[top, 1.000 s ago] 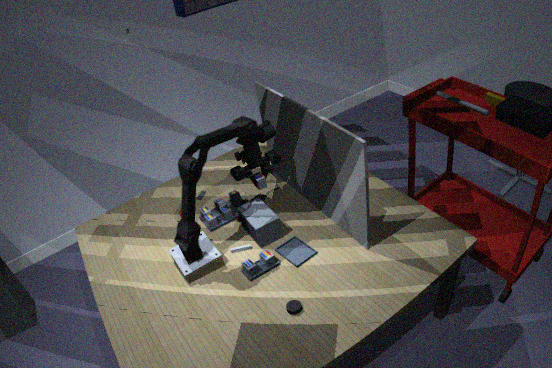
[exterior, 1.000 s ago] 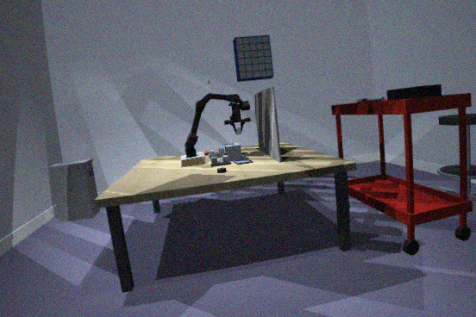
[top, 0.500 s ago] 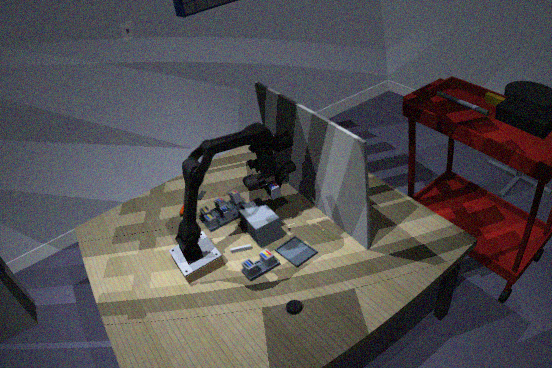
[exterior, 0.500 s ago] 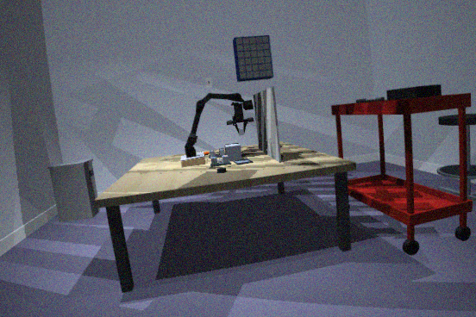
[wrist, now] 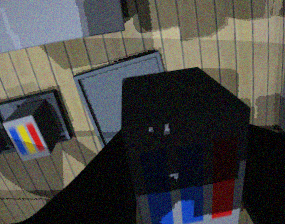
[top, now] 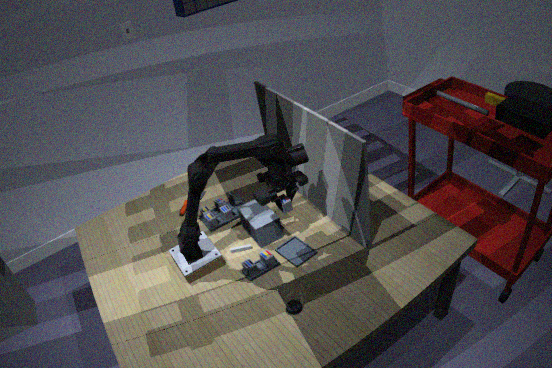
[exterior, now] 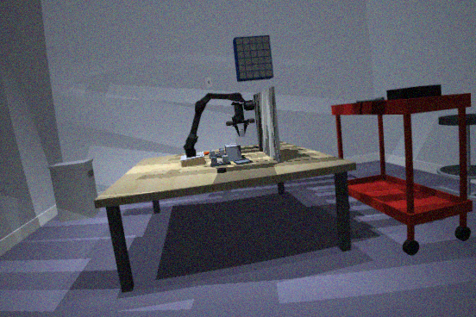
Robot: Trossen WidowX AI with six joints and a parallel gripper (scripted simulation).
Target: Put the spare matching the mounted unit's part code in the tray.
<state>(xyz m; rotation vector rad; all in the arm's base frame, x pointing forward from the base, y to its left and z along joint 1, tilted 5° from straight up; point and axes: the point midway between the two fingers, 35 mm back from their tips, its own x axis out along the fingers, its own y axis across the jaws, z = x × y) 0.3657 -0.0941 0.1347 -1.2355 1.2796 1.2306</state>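
Now: gripper tip 20 mm past the dark-rimmed tray, 60 mm to the left of it and 170 mm above it. The rest, counted from my gripper tip: tall grey panel 190 mm ahead, 120 mm to the left, 50 mm above; dark spare block 20 mm above; grey mounted unit 60 mm behind, 130 mm to the left, 120 mm below.
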